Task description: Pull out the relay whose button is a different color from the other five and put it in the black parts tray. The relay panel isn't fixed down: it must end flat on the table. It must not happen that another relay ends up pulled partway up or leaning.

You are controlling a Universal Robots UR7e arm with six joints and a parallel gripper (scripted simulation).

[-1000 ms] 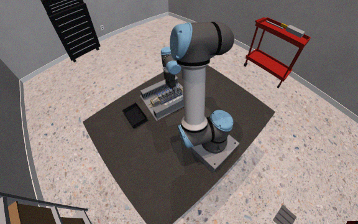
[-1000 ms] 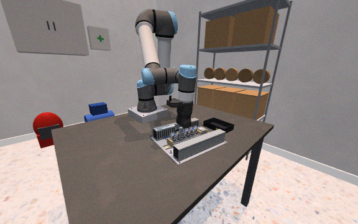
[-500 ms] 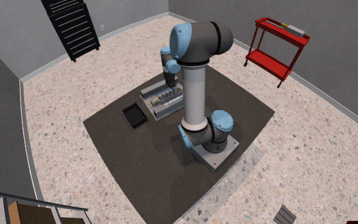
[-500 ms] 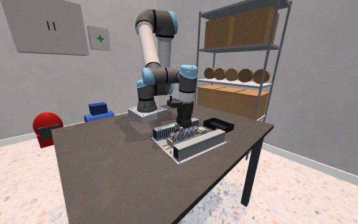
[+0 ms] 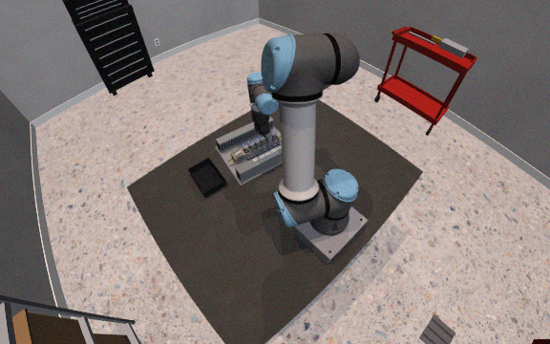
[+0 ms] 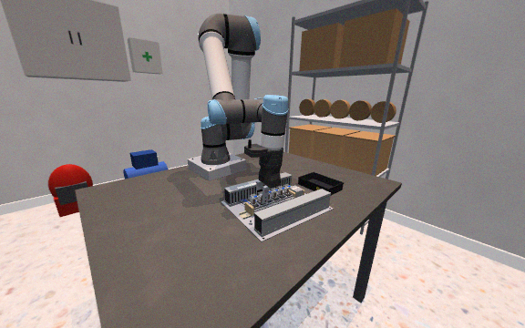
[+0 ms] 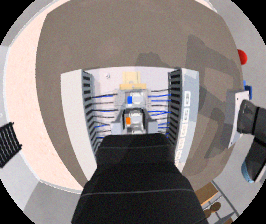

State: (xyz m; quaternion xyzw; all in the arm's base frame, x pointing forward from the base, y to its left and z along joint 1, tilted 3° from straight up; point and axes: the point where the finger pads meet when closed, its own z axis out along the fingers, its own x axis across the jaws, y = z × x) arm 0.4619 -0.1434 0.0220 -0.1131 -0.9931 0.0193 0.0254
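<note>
Right now my hand is 1 cm above the relay. The rest, counted from my hand: black parts tray (5 cm ahead, 33 cm to the left, 4 cm below); relay panel (1 cm ahead, 7 cm to the left, 3 cm below).
</note>
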